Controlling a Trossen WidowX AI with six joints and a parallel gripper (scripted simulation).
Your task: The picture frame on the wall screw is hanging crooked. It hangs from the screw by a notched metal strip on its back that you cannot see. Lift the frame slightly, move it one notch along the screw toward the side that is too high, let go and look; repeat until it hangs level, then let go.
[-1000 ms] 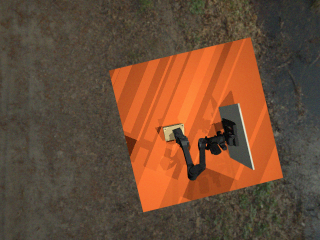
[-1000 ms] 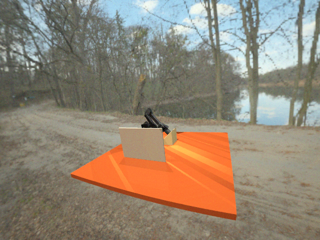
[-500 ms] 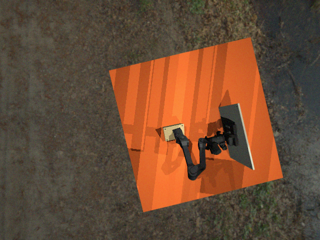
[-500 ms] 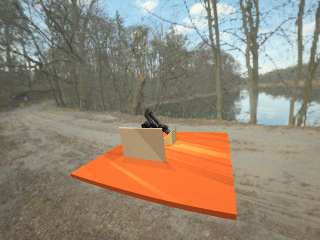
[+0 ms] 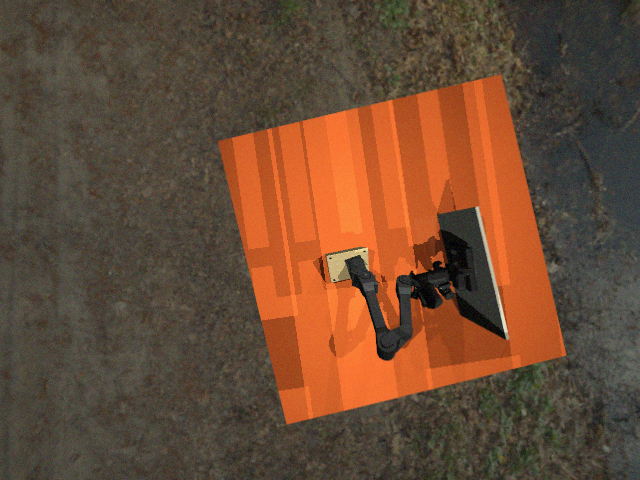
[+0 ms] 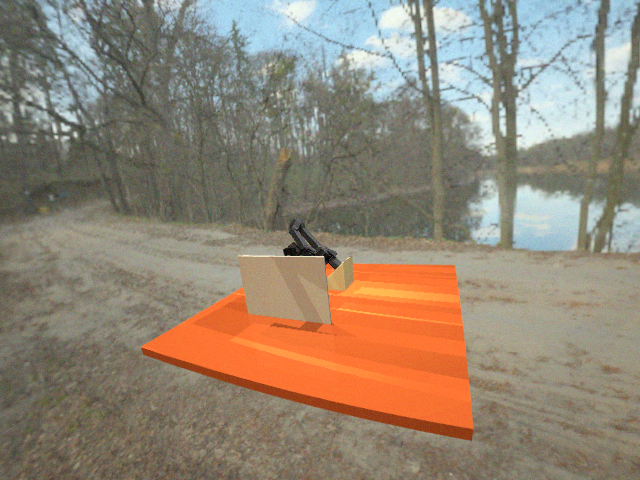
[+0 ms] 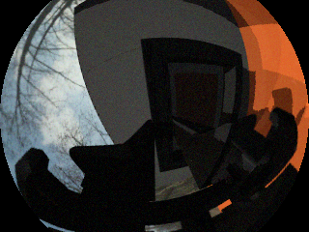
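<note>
The picture frame is 1 cm ahead of my gripper tip, 1 cm to the left of it and 5 cm below it. Round my gripper tip: wall panel 2 cm ahead, 1 cm to the right, 7 cm below.
</note>
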